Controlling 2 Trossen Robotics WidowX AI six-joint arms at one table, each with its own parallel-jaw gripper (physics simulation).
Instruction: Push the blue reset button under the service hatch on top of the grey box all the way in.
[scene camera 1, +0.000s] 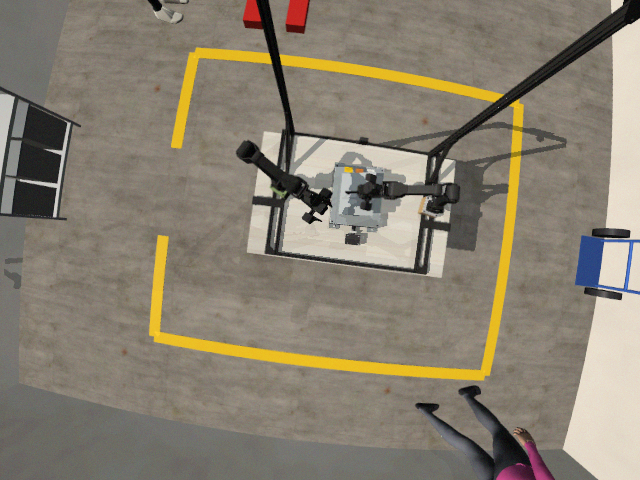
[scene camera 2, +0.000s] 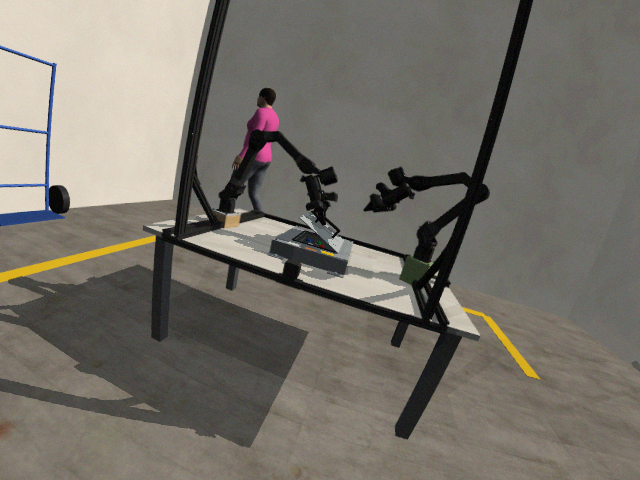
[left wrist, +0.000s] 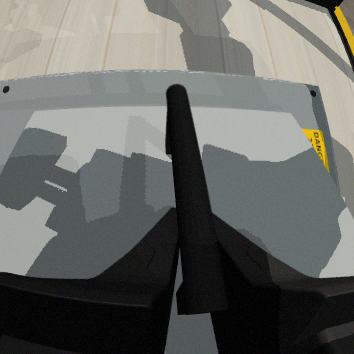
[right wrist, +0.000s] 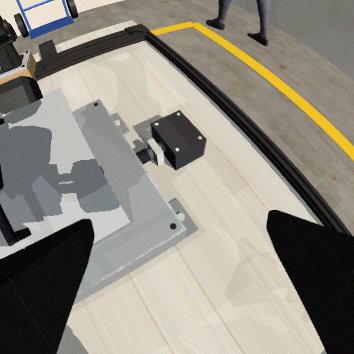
Scene:
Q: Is the right gripper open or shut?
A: Open.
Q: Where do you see the right gripper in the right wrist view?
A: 180, 224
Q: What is the right gripper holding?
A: Nothing.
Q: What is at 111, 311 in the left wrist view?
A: The left gripper.

